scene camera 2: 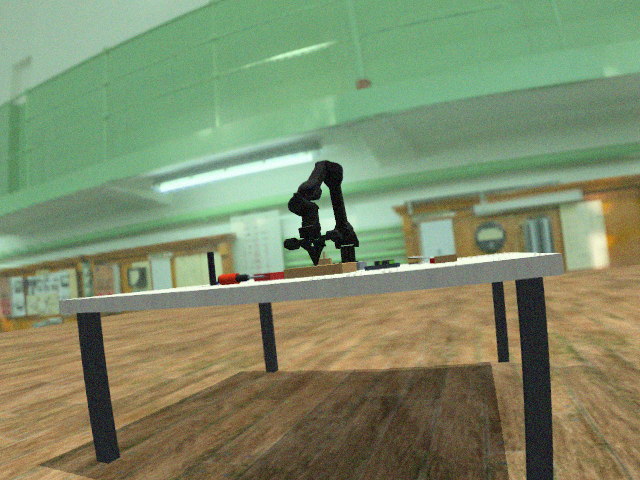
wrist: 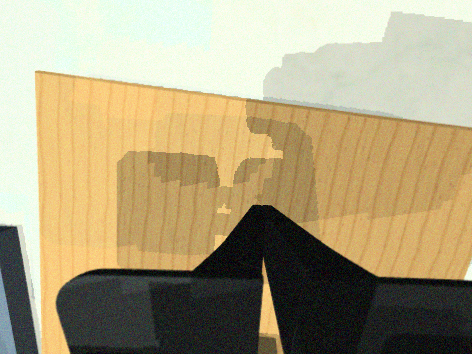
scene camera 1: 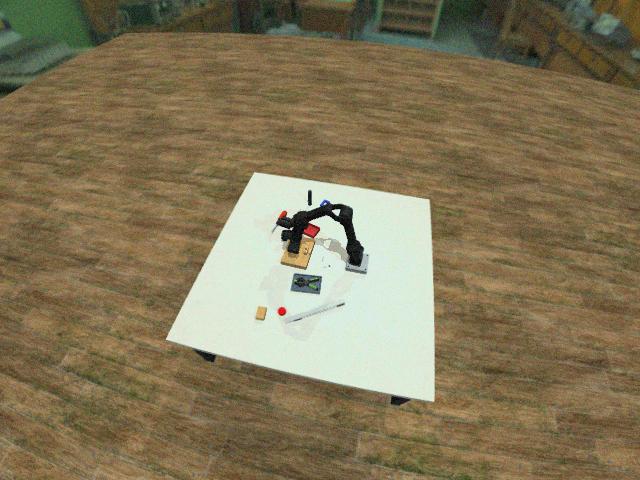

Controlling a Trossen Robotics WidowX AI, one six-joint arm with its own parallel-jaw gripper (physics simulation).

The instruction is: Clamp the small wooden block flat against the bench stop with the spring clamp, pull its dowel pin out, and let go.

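Places are measured from the arm's base along level axes (x ahead, y left, z up), in millimetres.
Where they show: gripper, fingertip midpoint: [scene camera 2: 315, 265] [wrist: 260, 214]; arm's base, link origin: [scene camera 2: 348, 262] [scene camera 1: 355, 260].
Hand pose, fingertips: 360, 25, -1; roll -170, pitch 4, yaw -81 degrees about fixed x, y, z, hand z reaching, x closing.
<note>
Each offset is from my fingertips to the top centre of the thing, as dx, dy, dz. "pt": to the spot under its first point.
A wooden board {-27, +5, -1} [scene camera 1: 294, 262] [scene camera 2: 341, 268] [wrist: 80, 175] lies on the table. Small wooden parts {pt -78, +7, +21} [scene camera 1: 306, 250] [scene camera 2: 325, 261] stand on it, and a thin upright pin {-73, +0, +46} [scene camera 2: 324, 254] shows above them in scene camera 2; which part is the block and which the bench stop is too small to tell. My gripper [scene camera 1: 293, 251] [scene camera 2: 315, 264] [wrist: 260, 214] is shut and empty, pointing down with its tips at or just above the board's top, beside these parts. The spring clamp {-145, +174, -6} [scene camera 1: 306, 283] [scene camera 2: 387, 262], with green handles, lies in a dark tray {-139, +183, -19} [scene camera 1: 299, 290] [wrist: 29, 300] beside the board.
A red tray {-27, -177, -8} [scene camera 1: 311, 230] [scene camera 2: 273, 275], an orange-handled screwdriver {+171, -173, +0} [scene camera 1: 282, 214] [scene camera 2: 228, 279], a black upright post {+38, -396, +87} [scene camera 1: 309, 197] [scene camera 2: 211, 268] and a blue item {-58, -423, -21} [scene camera 1: 325, 203] are beyond the board. A loose wooden piece {+23, +421, -11} [scene camera 1: 261, 313] [scene camera 2: 445, 258], a red ball {-73, +377, -17} [scene camera 1: 281, 311] and a long grey bar {-234, +324, -3} [scene camera 1: 315, 312] lie past the dark tray.
</note>
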